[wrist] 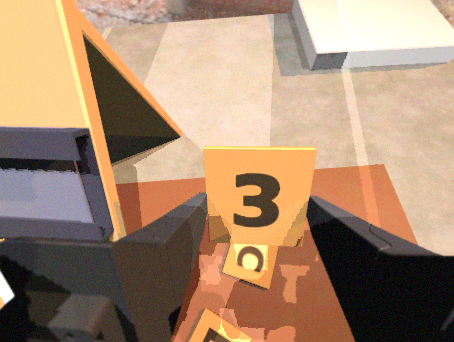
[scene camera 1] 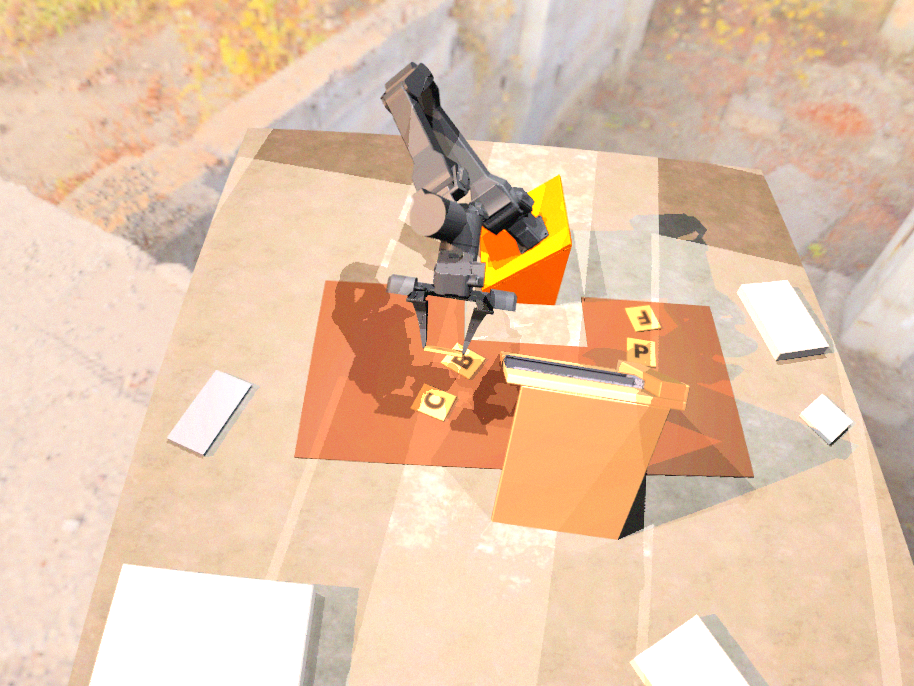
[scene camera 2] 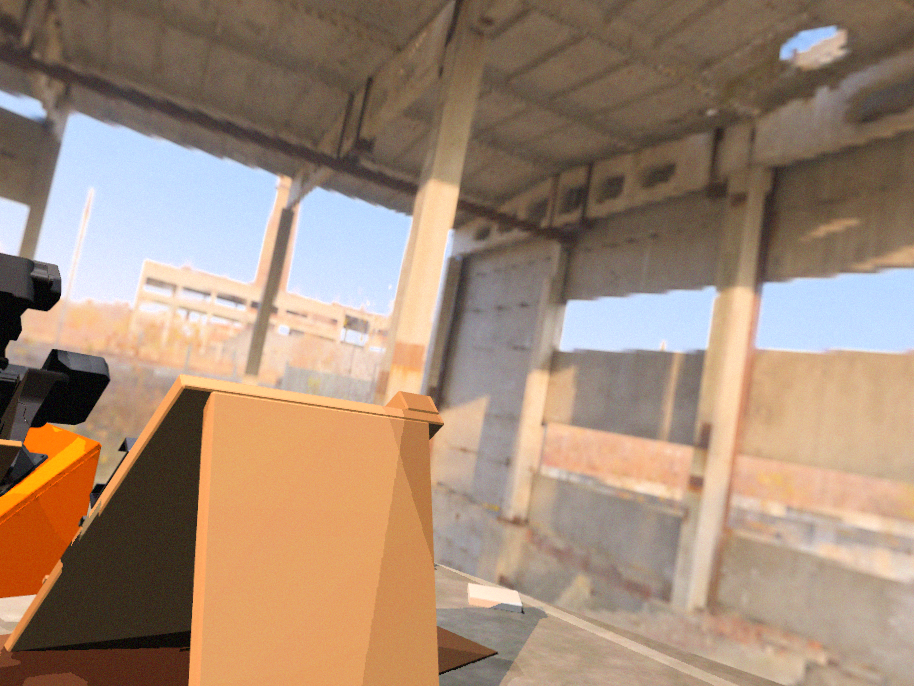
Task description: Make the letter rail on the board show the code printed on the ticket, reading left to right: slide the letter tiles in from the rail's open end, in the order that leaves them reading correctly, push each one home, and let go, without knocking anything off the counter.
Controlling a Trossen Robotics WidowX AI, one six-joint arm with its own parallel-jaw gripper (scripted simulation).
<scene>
grey slab: scene camera 1 197, 430; not seen in the wrist view (out of frame); not seen in scene camera 2 (out of frame)
</scene>
